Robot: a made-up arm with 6 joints.
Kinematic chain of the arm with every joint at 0, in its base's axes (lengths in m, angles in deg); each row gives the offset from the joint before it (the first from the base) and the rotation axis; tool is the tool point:
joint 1: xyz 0 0 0.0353 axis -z
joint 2: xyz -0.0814 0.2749 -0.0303 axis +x
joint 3: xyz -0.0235 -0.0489 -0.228 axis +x
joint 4: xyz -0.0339 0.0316 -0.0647 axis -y
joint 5: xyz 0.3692 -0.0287 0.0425 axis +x
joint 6: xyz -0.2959 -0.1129 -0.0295 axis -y
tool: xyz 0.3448 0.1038 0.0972
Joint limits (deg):
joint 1: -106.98..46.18
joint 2: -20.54..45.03
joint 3: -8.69..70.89
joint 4: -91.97..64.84
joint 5: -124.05..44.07
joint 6: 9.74..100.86
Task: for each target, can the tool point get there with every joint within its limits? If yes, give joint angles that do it. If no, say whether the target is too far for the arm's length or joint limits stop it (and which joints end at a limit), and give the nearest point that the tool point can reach.
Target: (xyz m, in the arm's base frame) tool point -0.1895 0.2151 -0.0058
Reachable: yes | joints -56.89 15.16 -1.59 -41.57 -8.66 90.46
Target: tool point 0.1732 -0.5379 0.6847
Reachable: no: joint limits stop it (at a limit: joint 1, joint 2, joint 4) | nearest point -0.0051 -0.2953 0.1307 | short by 0.631 m
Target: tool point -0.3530 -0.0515 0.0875
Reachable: yes | joints -77.34 27.90 32.70 -8.74 -57.67 89.74
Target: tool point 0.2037 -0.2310 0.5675
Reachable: no: joint limits stop it (at a limit: joint 1, joint 2, joint 4) | nearest point 0.0303 -0.1895 0.1456 | short by 0.458 m
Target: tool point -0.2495 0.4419 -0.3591
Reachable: yes | joints -61.50 23.85 -1.45 -49.90 -14.94 25.94
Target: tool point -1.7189 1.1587 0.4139
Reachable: no: too far | nearest point -0.7157 0.4825 -0.0259 | short by 1.287 m
